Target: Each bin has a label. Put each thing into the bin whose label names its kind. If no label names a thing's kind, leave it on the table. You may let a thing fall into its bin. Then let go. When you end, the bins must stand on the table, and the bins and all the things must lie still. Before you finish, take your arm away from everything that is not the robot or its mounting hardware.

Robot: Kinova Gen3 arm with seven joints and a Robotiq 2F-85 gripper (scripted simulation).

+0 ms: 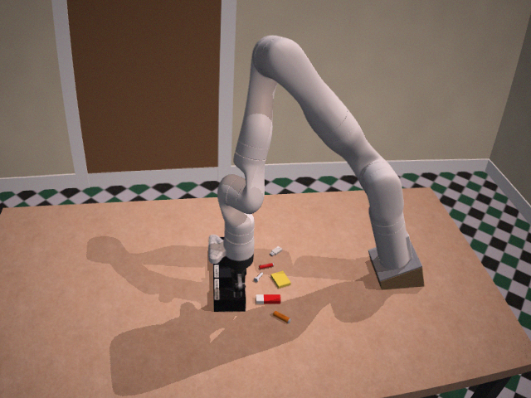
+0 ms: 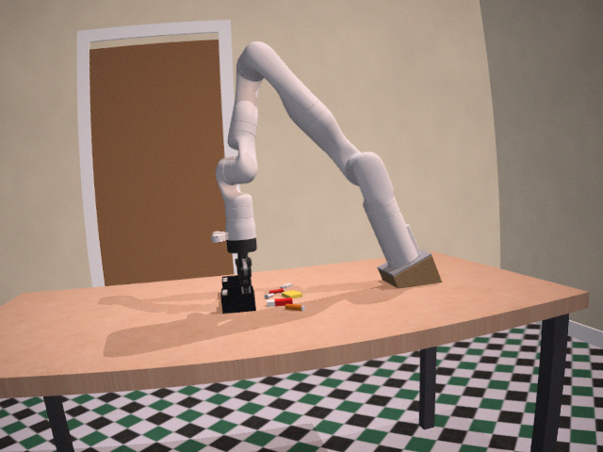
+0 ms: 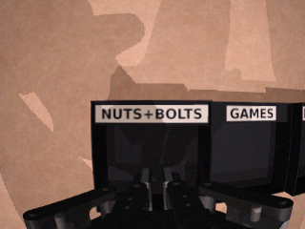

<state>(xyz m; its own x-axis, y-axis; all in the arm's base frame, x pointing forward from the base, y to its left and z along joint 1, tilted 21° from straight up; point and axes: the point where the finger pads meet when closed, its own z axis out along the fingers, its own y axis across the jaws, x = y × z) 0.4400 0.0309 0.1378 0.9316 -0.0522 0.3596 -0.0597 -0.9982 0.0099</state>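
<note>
My hand is 100 mm past the red battery, 110 mm to the left of it and 30 mm above it. From my hand the other things lie so: bolt: 70 mm behind, 70 mm to the right, 30 mm below; then orange battery: 100 mm behind, 90 mm to the left, 30 mm below; then red-and-white block: 80 mm behind, 20 mm to the left, 30 mm below.
</note>
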